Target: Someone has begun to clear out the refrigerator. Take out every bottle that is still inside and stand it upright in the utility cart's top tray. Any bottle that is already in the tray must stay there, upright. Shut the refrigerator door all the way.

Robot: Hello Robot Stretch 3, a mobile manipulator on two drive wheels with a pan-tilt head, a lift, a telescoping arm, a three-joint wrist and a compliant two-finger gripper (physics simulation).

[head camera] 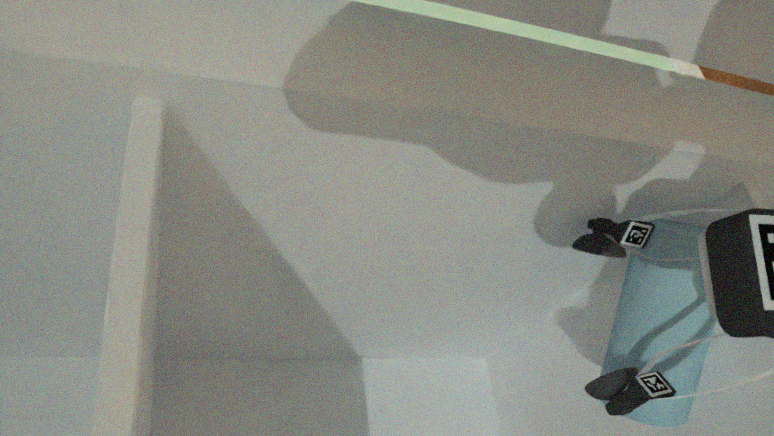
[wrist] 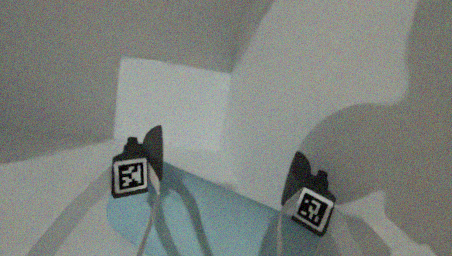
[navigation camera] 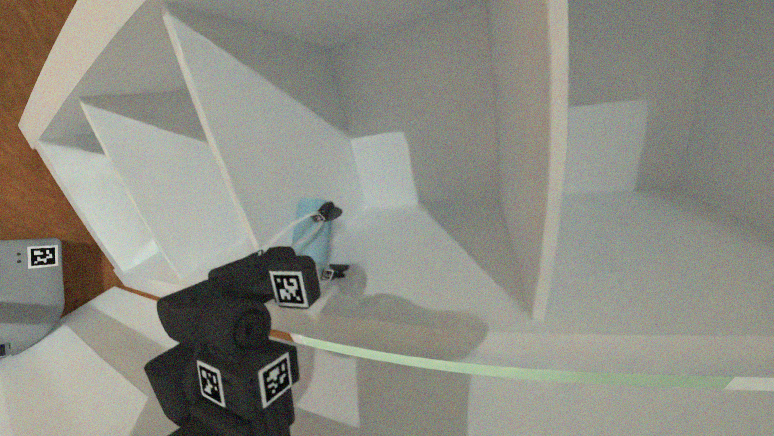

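Note:
A blue bottle (head camera: 660, 292) (navigation camera: 317, 251) (wrist: 230, 215) lies on its side on a refrigerator shelf (navigation camera: 254, 135). My gripper (head camera: 605, 314) (navigation camera: 334, 241) (wrist: 227, 157) is open, with its fingers apart over the bottle's side, spaced along its length. The fingers are not closed around it; whether they touch it I cannot tell. The refrigerator is open. A pale panel (navigation camera: 514, 408), apparently the opened door, stands beside the green strip at the bottom of the navigation view. The utility cart and its top tray do not show in these views.
Another shelf (head camera: 143, 216) (navigation camera: 557, 162) is above the bottle's compartment. A lower shelf (navigation camera: 140, 157) is beneath it. The refrigerator's side wall is close beside the wrist (navigation camera: 249, 319). A grey base part with a tag (navigation camera: 42, 256) is over the brown floor (navigation camera: 27, 189).

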